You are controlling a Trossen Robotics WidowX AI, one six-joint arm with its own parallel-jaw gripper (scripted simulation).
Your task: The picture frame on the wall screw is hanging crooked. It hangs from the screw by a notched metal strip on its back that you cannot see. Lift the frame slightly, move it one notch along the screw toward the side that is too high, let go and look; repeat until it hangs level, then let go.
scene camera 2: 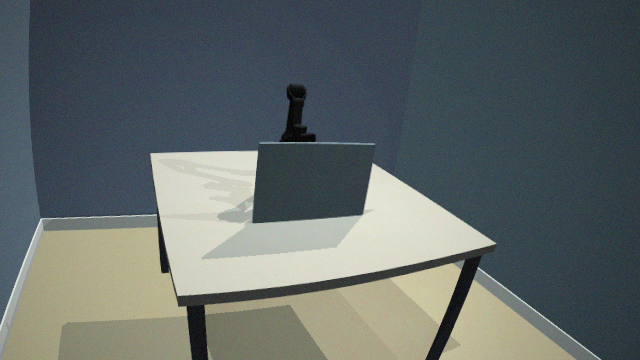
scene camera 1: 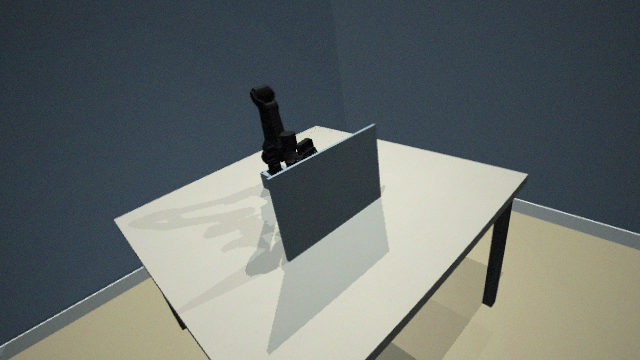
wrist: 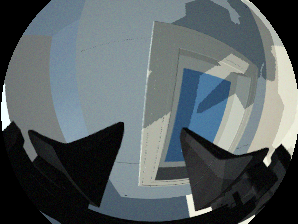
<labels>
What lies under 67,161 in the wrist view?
My gripper.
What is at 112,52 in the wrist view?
A wall panel.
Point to a picture frame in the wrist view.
195,81
</labels>
